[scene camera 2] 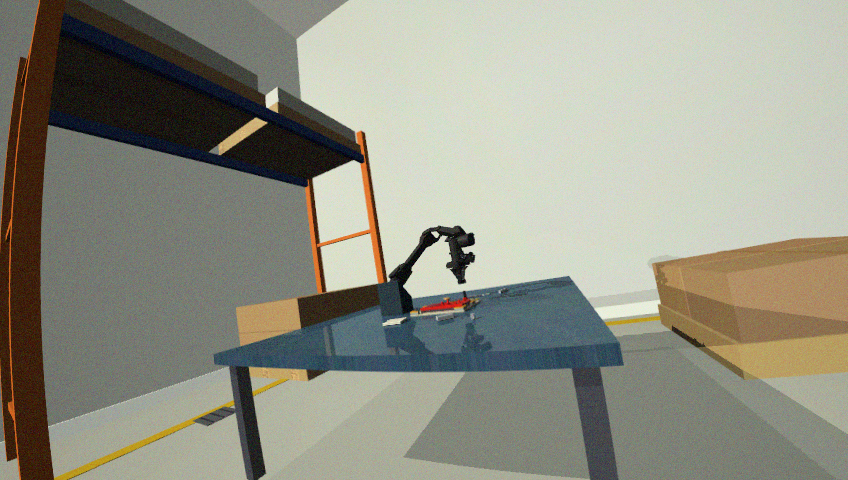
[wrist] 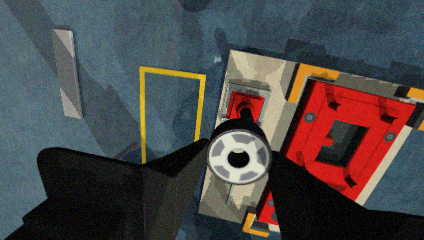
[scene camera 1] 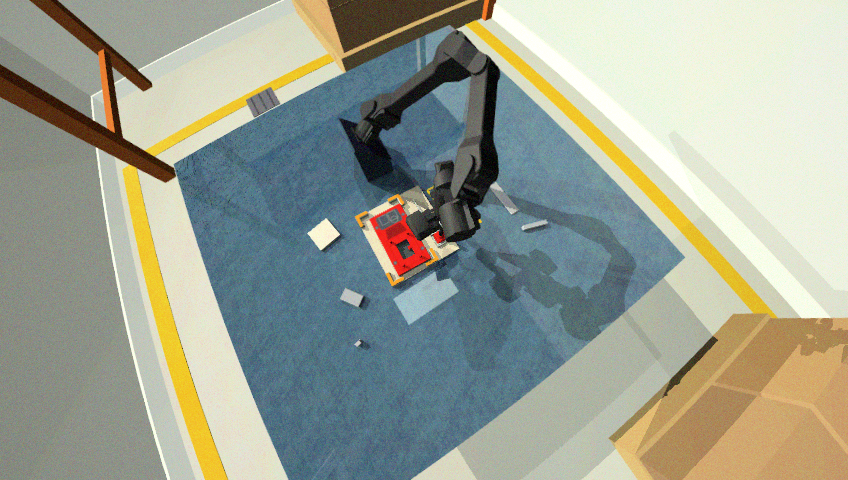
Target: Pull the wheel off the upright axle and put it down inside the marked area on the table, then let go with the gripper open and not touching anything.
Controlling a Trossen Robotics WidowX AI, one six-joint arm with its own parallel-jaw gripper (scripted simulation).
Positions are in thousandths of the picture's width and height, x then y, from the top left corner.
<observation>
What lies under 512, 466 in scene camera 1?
My gripper.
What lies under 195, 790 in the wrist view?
My gripper.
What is my gripper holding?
A wheel.
</observation>
